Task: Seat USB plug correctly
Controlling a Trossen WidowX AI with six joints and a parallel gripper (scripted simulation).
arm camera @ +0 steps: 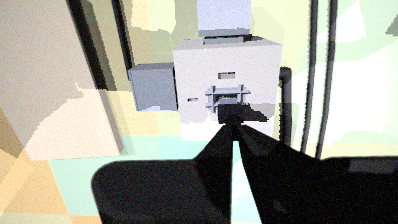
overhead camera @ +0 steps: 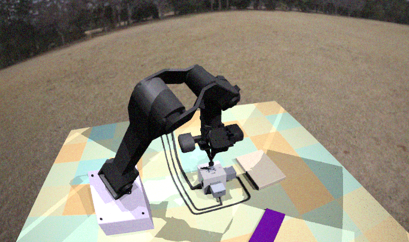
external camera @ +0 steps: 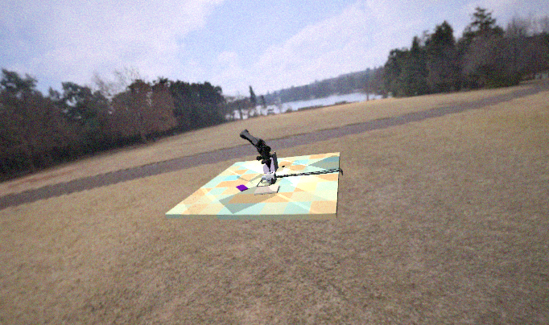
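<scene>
The dark USB plug lies 20 mm below my gripper tip. The rest, counted from my gripper tip: pale flat pad (200 mm ahead, 110 mm below, 30 mm to the left); purple slab (240 mm to the right, 130 mm ahead, 120 mm below).
</scene>
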